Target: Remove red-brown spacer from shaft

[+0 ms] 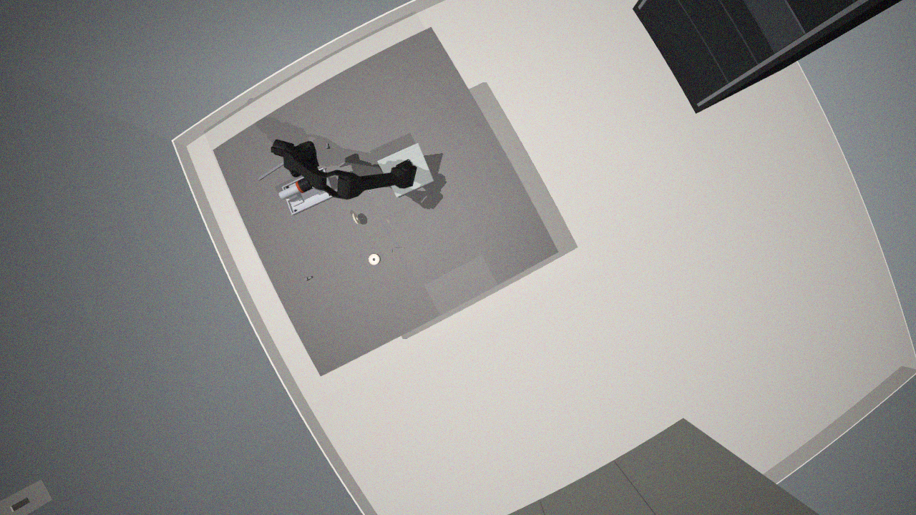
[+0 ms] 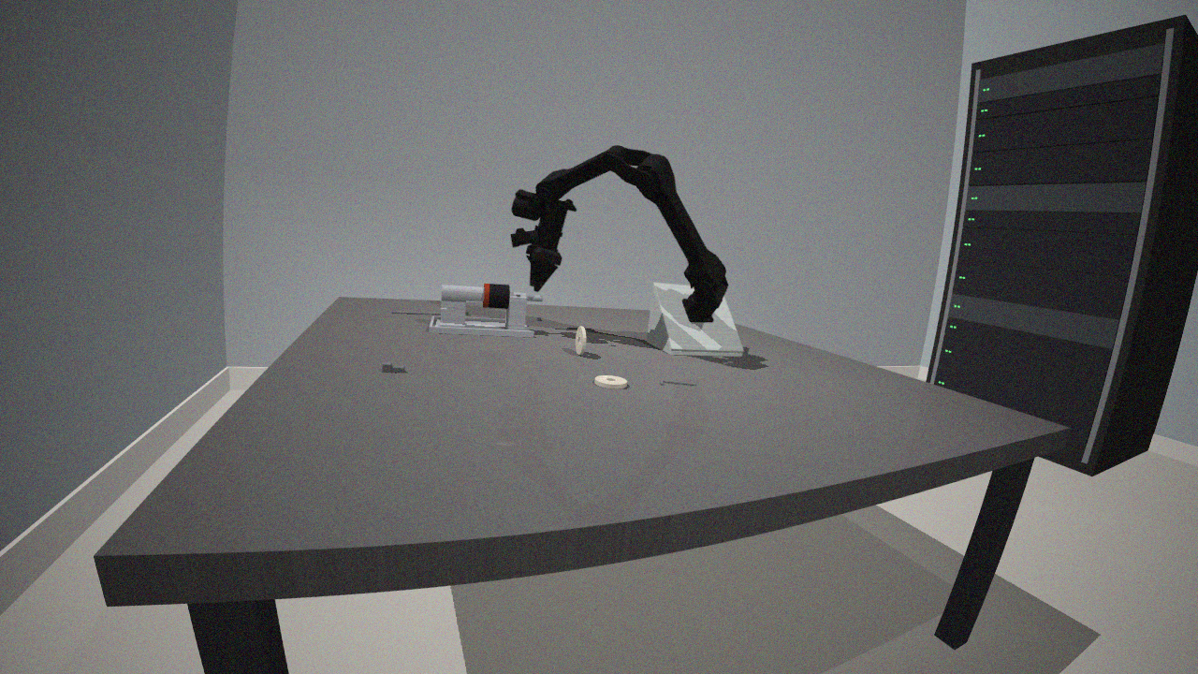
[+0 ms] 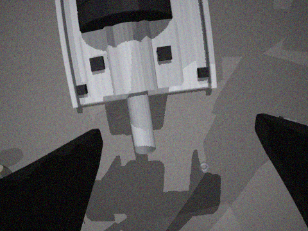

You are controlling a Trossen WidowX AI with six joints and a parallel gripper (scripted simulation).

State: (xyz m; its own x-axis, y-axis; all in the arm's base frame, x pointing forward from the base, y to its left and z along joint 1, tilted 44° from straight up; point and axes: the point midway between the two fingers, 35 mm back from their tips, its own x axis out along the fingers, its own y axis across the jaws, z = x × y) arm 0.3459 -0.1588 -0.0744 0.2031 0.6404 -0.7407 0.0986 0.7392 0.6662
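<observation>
Right now my gripper tip is 7 cm short of the pale shaft, 2 cm to the right of it and 2 cm above it. The rest, counted from my gripper tip: small grey part 30 cm ahead, 39 cm to the left, 9 cm below; red-brown spacer 11 cm ahead, 2 cm to the left, 2 cm below; cream disc 5 cm behind, 25 cm to the left, 7 cm below.
</observation>
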